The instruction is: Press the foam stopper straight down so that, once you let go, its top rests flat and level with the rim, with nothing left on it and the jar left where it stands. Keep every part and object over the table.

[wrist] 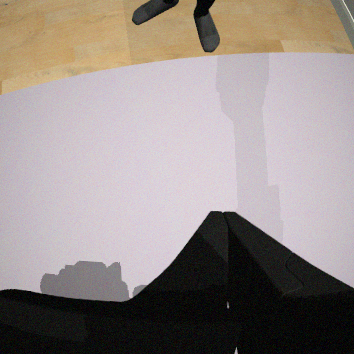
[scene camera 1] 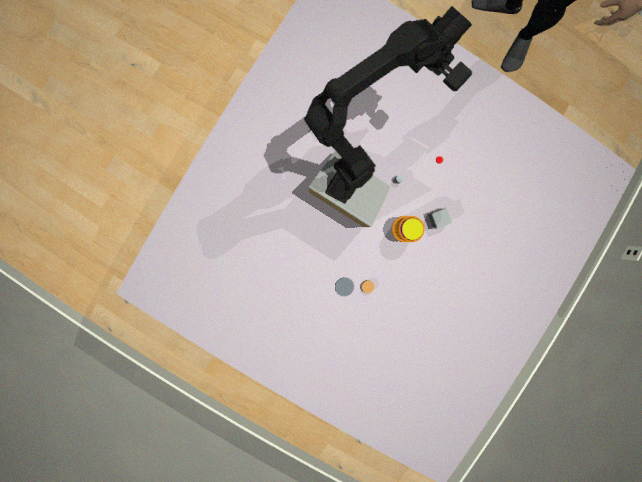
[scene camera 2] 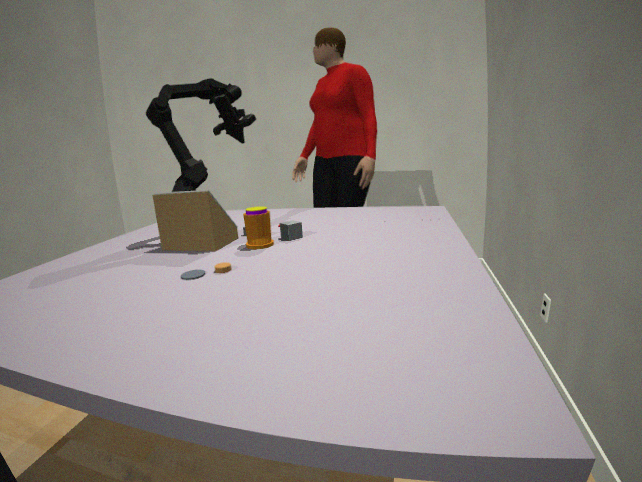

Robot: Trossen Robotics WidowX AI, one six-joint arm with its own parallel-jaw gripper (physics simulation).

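Observation:
An orange ribbed jar [scene camera 1: 396, 229] [scene camera 2: 258, 230] stands upright on the table. A purple stopper [scene camera 2: 256, 211] sticks up above its rim, with a yellow round face [scene camera 1: 412, 229] [scene camera 2: 256, 208] on top. The face looks about level; whether it is the stopper's own top or a separate disc, I cannot tell. My gripper [scene camera 2: 242, 141] [wrist: 220, 223] is shut and empty, high above the table and well away from the jar, beyond the wedge-shaped base in the second scene view. The jar does not show in the wrist view.
The arm's wedge base [scene camera 1: 370, 199] [scene camera 2: 184, 223] stands beside the jar. A grey block [scene camera 1: 439, 218] [scene camera 2: 290, 230] is close on the other side. Around are a small grey piece [scene camera 1: 397, 179], a red dot [scene camera 1: 439, 159], a grey disc [scene camera 1: 344, 286] [scene camera 2: 192, 274] and an orange disc [scene camera 1: 367, 286] [scene camera 2: 222, 267].

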